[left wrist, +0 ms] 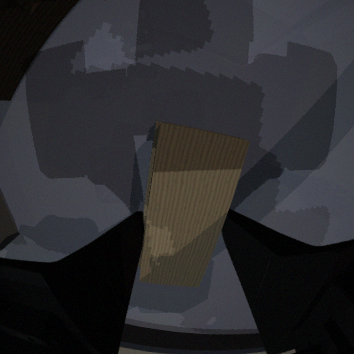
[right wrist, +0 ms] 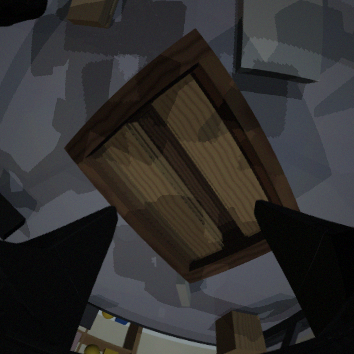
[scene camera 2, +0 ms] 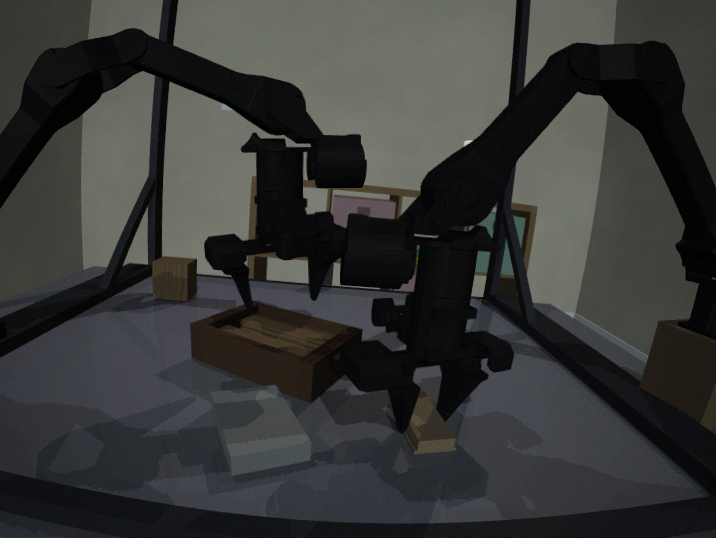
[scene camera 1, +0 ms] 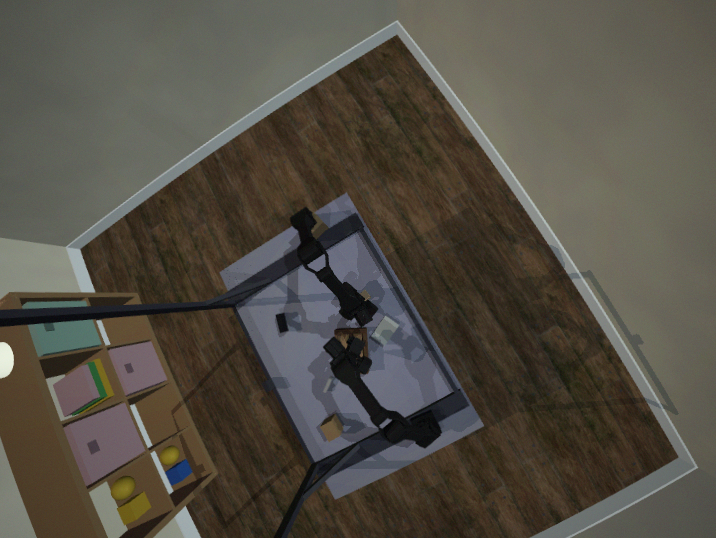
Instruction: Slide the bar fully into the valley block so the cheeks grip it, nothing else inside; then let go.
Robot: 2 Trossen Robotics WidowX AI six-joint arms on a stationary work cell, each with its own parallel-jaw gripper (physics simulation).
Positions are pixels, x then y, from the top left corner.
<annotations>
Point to a brown valley block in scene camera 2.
306, 378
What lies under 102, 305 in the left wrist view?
My left gripper.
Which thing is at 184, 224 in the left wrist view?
A tan bar.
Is my right gripper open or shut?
Open.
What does the pale grey slab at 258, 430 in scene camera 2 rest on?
The table.
</annotations>
